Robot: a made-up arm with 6 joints. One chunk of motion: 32 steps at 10 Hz.
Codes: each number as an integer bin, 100 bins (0 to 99) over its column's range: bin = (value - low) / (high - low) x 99, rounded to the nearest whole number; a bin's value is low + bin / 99 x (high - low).
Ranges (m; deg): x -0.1..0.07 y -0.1..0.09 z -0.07..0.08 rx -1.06..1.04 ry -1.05..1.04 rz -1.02..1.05
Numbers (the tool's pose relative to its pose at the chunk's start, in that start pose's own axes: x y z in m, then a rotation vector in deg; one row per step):
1: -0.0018 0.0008 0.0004 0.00 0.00 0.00
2: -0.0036 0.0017 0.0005 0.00 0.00 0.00
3: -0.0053 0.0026 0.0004 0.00 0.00 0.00
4: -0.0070 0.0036 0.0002 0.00 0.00 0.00
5: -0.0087 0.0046 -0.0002 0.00 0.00 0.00
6: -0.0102 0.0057 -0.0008 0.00 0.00 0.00
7: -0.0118 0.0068 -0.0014 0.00 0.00 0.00
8: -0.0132 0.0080 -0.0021 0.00 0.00 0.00
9: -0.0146 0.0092 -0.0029 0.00 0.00 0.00
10: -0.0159 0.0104 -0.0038 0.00 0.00 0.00
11: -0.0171 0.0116 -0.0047 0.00 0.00 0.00
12: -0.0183 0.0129 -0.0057 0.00 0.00 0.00
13: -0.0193 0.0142 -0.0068 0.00 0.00 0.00
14: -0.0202 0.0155 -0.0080 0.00 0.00 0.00
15: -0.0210 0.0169 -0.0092 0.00 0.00 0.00
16: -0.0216 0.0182 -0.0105 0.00 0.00 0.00
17: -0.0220 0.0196 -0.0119 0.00 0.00 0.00
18: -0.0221 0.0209 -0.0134 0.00 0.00 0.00
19: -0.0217 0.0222 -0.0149 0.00 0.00 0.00
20: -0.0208 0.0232 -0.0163 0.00 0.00 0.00
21: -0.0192 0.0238 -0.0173 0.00 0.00 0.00
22: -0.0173 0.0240 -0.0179 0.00 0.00 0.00
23: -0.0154 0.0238 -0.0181 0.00 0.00 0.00
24: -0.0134 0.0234 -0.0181 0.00 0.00 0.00
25: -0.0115 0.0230 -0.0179 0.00 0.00 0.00
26: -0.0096 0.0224 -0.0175 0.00 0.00 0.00
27: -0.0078 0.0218 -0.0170 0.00 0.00 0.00
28: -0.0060 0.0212 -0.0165 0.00 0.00 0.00
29: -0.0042 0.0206 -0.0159 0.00 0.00 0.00
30: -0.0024 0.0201 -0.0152 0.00 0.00 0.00
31: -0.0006 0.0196 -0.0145 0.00 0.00 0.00
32: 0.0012 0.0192 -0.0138 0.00 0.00 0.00
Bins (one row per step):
1: 57 53 46 50 50 49
2: 56 53 47 50 50 49
3: 55 53 46 50 50 49
4: 54 54 46 50 50 49
5: 53 55 46 50 50 49
6: 52 55 46 50 50 49
7: 51 56 45 50 50 49
8: 51 56 45 50 50 49
9: 50 57 44 50 50 49
10: 49 58 44 50 50 49
11: 48 58 43 50 50 49
12: 48 59 42 50 50 49
13: 47 60 42 50 50 49
14: 46 60 41 50 50 49
15: 46 61 40 50 50 49
16: 46 62 39 50 50 49
17: 45 62 38 50 50 49
18: 45 63 37 50 50 49
19: 46 64 36 50 50 49
20: 46 64 35 50 50 49
21: 47 65 35 50 50 49
22: 48 65 34 50 50 49
23: 49 65 34 50 50 49
24: 50 64 34 50 50 49
25: 52 64 34 50 50 49
26: 53 64 35 50 50 49
27: 54 63 35 50 50 49
28: 55 63 35 50 50 49
29: 56 63 36 50 50 49
30: 57 63 36 50 50 49
31: 58 62 37 50 50 49
32: 59 62 37 50 50 49

